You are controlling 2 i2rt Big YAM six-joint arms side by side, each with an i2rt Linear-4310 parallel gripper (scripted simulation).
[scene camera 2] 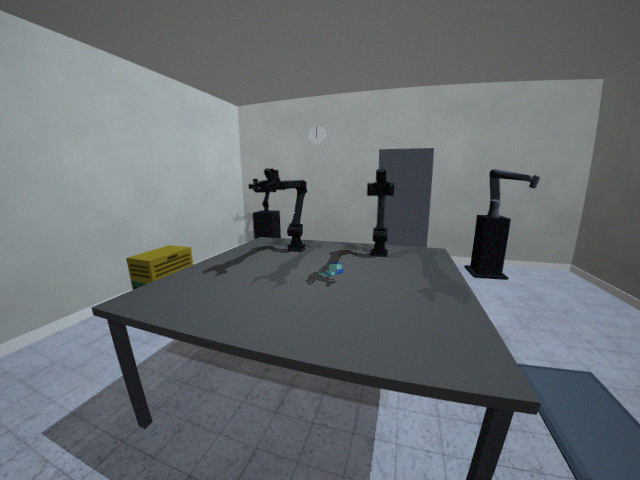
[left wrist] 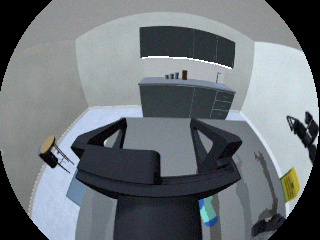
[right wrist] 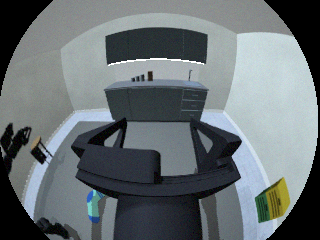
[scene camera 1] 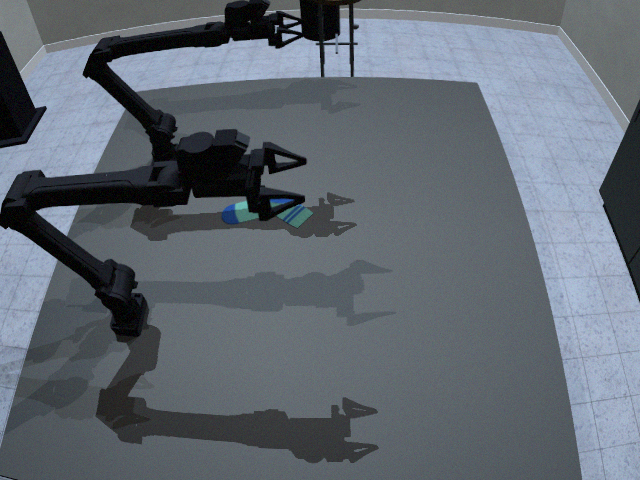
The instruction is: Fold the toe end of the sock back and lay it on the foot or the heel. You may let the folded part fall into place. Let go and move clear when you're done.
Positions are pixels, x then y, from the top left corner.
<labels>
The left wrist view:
my left gripper: 158,121
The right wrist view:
my right gripper: 158,121
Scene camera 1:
my left gripper: 303,27
my right gripper: 305,179
sock: 236,213
</labels>
